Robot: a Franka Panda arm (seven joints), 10 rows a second.
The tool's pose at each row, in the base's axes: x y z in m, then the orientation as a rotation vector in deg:
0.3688, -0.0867, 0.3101, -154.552, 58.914, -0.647
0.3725, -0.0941, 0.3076, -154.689, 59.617, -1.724
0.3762, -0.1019, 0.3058, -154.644, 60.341, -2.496
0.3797, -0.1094, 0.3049, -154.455, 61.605, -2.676
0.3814, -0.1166, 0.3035, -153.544, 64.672, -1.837
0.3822, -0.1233, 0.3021, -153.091, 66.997, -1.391
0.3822, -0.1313, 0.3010, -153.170, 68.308, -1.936
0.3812, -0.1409, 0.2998, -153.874, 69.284, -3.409
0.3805, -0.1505, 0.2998, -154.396, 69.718, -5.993
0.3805, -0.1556, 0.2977, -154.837, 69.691, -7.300
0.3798, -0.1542, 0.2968, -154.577, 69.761, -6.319
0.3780, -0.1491, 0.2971, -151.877, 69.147, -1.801
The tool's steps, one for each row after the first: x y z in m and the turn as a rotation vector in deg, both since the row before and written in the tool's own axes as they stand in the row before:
0.0078, 0.0035, 0.0011, -0.083, 0.871, 0.318
0.0081, 0.0036, 0.0004, -0.009, 0.627, 0.403
0.0077, 0.0032, -0.0003, -0.201, 0.318, 0.827
0.0062, 0.0042, 0.0001, -0.434, -0.164, 2.225
0.0054, 0.0043, 0.0001, -0.520, 0.087, 1.599
0.0059, 0.0055, -0.0005, -0.380, 0.661, 0.743
0.0065, 0.0072, -0.0007, -0.558, 1.371, 0.288
0.0067, 0.0067, -0.0016, 0.052, 1.878, -0.062
0.0038, 0.0037, 0.0014, -0.045, 0.955, -0.233
-0.0015, -0.0002, 0.0010, -0.044, -0.683, 0.182
-0.0050, -0.0020, 0.0001, 1.331, -3.854, 0.749

